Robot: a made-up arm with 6 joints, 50 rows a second.
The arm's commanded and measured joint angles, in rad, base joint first. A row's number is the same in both.
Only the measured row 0 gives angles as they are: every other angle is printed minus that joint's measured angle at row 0.
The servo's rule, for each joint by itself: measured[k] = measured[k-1] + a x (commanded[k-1-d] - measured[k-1]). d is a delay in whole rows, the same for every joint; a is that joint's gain. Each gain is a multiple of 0.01, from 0.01 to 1. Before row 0 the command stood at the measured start. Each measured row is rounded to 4 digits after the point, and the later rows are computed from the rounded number. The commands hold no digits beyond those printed.
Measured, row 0:
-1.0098 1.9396 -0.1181 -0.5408 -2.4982 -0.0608
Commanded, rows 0 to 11:
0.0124 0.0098 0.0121 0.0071 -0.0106 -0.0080
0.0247 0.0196 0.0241 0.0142 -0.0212 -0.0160
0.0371 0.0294 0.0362 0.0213 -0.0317 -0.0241
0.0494 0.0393 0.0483 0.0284 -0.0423 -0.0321
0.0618 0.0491 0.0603 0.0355 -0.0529 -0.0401
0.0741 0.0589 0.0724 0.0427 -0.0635 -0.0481
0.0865 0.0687 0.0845 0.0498 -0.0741 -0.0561
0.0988 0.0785 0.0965 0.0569 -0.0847 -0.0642
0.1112 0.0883 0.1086 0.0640 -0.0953 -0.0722
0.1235 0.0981 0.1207 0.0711 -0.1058 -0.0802
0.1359 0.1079 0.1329 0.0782 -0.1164 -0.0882
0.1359 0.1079 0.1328 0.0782 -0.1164 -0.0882
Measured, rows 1 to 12:
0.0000 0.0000 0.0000 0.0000 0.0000 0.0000
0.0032 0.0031 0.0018 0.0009 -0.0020 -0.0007
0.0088 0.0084 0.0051 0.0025 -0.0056 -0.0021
0.0162 0.0151 0.0098 0.0048 -0.0106 -0.0041
0.0248 0.0228 0.0156 0.0076 -0.0166 -0.0066
0.0344 0.0312 0.0223 0.0109 -0.0235 -0.0096
0.0447 0.0401 0.0298 0.0147 -0.0311 -0.0131
0.0556 0.0493 0.0380 0.0189 -0.0393 -0.0170
0.0668 0.0586 0.0468 0.0235 -0.0479 -0.0212
0.0783 0.0681 0.0561 0.0284 -0.0569 -0.0258
0.0901 0.0777 0.0658 0.0335 -0.0662 -0.0307
0.1020 0.0874 0.0759 0.0389 -0.0757 -0.0359
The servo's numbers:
d 1
a 0.26 0.32 0.15 0.12 0.19 0.09

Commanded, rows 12 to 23:
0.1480 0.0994 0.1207 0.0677 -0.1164 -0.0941
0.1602 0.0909 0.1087 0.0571 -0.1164 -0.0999
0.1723 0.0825 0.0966 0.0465 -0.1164 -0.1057
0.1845 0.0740 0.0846 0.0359 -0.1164 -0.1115
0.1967 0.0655 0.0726 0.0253 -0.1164 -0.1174
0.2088 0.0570 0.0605 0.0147 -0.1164 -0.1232
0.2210 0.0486 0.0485 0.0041 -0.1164 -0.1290
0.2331 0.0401 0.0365 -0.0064 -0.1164 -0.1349
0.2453 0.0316 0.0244 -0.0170 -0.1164 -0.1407
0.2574 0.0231 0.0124 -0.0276 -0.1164 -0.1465
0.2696 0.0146 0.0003 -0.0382 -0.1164 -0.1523
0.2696 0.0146 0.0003 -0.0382 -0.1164 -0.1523
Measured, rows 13 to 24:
0.1108 0.0940 0.0844 0.0436 -0.0834 -0.0406
0.1205 0.0957 0.0898 0.0465 -0.0897 -0.0454
0.1308 0.0942 0.0926 0.0478 -0.0948 -0.0503
0.1416 0.0905 0.0932 0.0476 -0.0989 -0.0553
0.1528 0.0852 0.0919 0.0462 -0.1022 -0.0604
0.1642 0.0789 0.0890 0.0437 -0.1049 -0.0655
0.1758 0.0719 0.0847 0.0402 -0.1071 -0.0707
0.1876 0.0644 0.0793 0.0359 -0.1089 -0.0759
0.1994 0.0566 0.0729 0.0308 -0.1103 -0.0812
0.2113 0.0486 0.0656 0.0251 -0.1115 -0.0866
0.2233 0.0404 0.0576 0.0188 -0.1124 -0.0920
0.2353 0.0321 0.0490 0.0120 -0.1132 -0.0974

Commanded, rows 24 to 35:
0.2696 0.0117 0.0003 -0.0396 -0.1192 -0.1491
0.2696 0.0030 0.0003 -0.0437 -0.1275 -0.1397
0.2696 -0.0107 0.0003 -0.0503 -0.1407 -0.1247
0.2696 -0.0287 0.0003 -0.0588 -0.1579 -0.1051
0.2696 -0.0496 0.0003 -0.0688 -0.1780 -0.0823
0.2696 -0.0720 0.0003 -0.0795 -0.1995 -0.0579
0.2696 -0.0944 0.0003 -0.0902 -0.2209 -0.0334
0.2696 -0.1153 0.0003 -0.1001 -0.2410 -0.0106
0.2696 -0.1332 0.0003 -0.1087 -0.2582 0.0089
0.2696 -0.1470 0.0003 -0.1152 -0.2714 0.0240
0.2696 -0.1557 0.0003 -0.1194 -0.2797 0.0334
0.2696 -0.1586 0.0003 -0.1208 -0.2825 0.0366
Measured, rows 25 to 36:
0.2442 0.0265 0.0417 0.0060 -0.1138 -0.1023
0.2508 0.0218 0.0355 0.0005 -0.1148 -0.1065
0.2557 0.0158 0.0302 -0.0048 -0.1172 -0.1095
0.2593 0.0073 0.0257 -0.0103 -0.1217 -0.1109
0.2620 -0.0042 0.0219 -0.0161 -0.1286 -0.1104
0.2640 -0.0187 0.0187 -0.0224 -0.1380 -0.1079
0.2655 -0.0358 0.0159 -0.0293 -0.1497 -0.1034
0.2666 -0.0546 0.0136 -0.0366 -0.1632 -0.0971
0.2674 -0.0740 0.0116 -0.0442 -0.1780 -0.0893
0.2680 -0.0929 0.0099 -0.0519 -0.1932 -0.0805
0.2684 -0.1102 0.0085 -0.0595 -0.2081 -0.0711
0.2687 -0.1248 0.0073 -0.0667 -0.2217 -0.0617

